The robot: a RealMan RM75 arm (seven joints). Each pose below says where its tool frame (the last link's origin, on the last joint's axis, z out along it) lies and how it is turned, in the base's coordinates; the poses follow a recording.
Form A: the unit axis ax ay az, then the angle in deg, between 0 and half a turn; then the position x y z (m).
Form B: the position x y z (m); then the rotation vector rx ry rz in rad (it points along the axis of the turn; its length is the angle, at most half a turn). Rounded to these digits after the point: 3 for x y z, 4 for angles.
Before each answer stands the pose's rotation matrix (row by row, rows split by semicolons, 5 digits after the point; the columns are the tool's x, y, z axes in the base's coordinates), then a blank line. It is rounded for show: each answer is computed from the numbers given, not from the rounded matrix.
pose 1, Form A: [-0.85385 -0.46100 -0.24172 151.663 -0.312 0.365 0.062]
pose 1, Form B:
0.49057 0.85481 0.16923; 0.62534 -0.48060 0.61479; 0.60687 -0.19577 -0.77032

[-0.312 0.365 0.062 -2.2601 -1.2203 -0.6398]
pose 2, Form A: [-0.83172 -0.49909 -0.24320 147.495 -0.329 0.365 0.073]
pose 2, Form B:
0.43181 0.89587 0.10466; 0.63449 -0.38418 0.67069; 0.64106 -0.22320 -0.73432

[-0.329 0.365 0.073 -2.1411 -1.2848 -0.6261]
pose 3, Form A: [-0.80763 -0.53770 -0.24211 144.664 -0.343 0.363 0.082]
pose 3, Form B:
0.36859 0.92855 0.04406; 0.64849 -0.29080 0.70349; 0.66604 -0.23073 -0.70934

[-0.343 0.363 0.082 -2.0392 -1.3576 -0.6113]
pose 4, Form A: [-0.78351 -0.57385 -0.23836 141.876 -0.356 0.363 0.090]
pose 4, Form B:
0.31013 0.95047 -0.02060; 0.65616 -0.19832 0.72810; 0.68795 -0.23933 -0.68517

[-0.356 0.363 0.090 -1.9401 -1.4210 -0.5902]
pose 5, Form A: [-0.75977 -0.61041 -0.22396 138.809 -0.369 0.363 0.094]
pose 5, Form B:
0.25911 0.96025 -0.10379; 0.66527 -0.09954 0.73994; 0.70020 -0.26078 -0.66462

[-0.369 0.363 0.094 -1.8407 -1.4788 -0.5426]
